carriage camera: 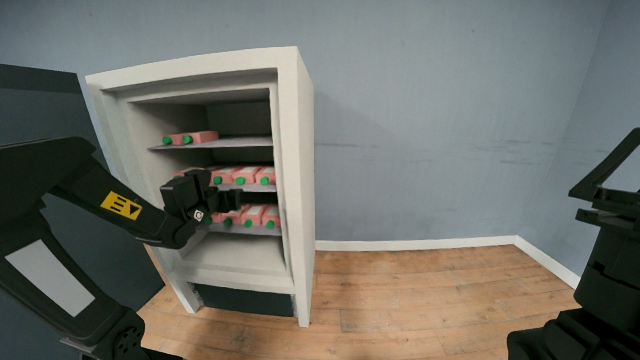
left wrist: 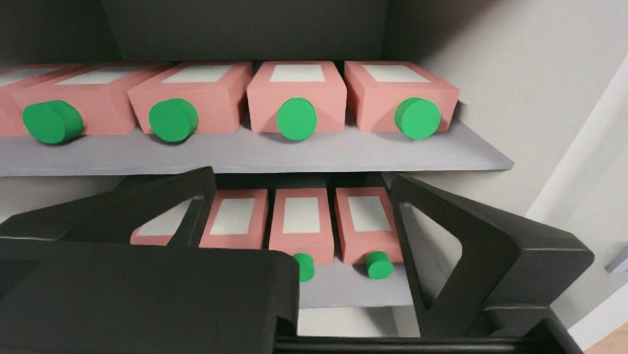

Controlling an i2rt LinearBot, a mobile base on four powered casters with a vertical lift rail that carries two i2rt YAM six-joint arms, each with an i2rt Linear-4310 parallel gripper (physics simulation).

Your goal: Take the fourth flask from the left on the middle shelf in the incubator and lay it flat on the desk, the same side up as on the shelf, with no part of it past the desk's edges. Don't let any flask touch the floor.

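Frame: origin at the left arm's base, x ahead, y left, z up, level; metres.
Where they show: left gripper, between the fingertips: (carriage camera: 229,189) (left wrist: 303,179).
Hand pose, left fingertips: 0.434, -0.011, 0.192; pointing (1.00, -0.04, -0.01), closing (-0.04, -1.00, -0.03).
Each offset is from my left fingertips to the top centre of the thing, as dx, dy, dz. "spot": to the spot under its first point. Level surfaces: height alone.
The middle shelf {dz -0.023} (carriage camera: 260,188) (left wrist: 320,155) holds a row of pink flasks with green caps, lying with white labels up. The second flask from the right (carriage camera: 245,173) (left wrist: 297,102) appears to be the fourth from the left; the row's left part is hidden behind the left arm in the carriage camera and cut off in the left wrist view. My left gripper (carriage camera: 236,199) (left wrist: 303,179) is open and empty, in front of the incubator, its fingertips below the middle shelf's front edge in the left wrist view. My right gripper (carriage camera: 578,205) is open and empty at the far right. The desk does not show.
The white incubator (carriage camera: 305,150) stands open, its dark door {spot: -0.198, +0.385, +0.275} (carriage camera: 40,115) swung out at left. Two flasks {+0.155, +0.205, +0.184} (carriage camera: 202,136) lie on the top shelf (carriage camera: 240,143). More lie on the lower shelf (carriage camera: 250,230) (left wrist: 350,295), below the fingers. The incubator's side wall (left wrist: 525,100) is at right.
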